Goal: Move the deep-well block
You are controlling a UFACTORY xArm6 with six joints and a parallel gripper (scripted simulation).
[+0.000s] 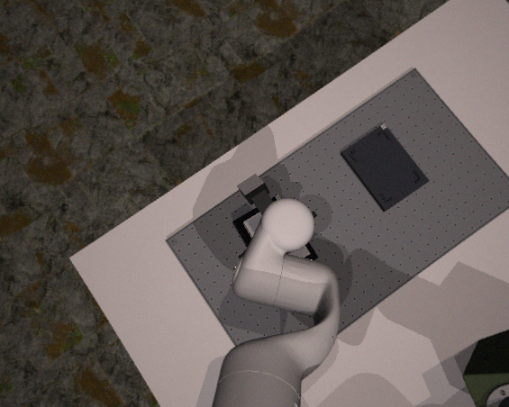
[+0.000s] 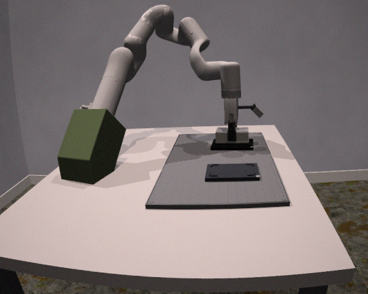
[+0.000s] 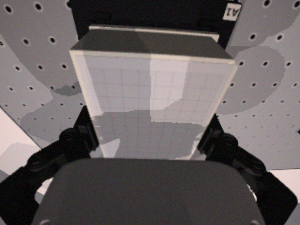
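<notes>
Right now my hand is 4 cm above the black nest. The rest, counted from my hand: nest N2: 2 cm behind, 29 cm to the right, 4 cm below; then deep-well block: right at my hand.
</notes>
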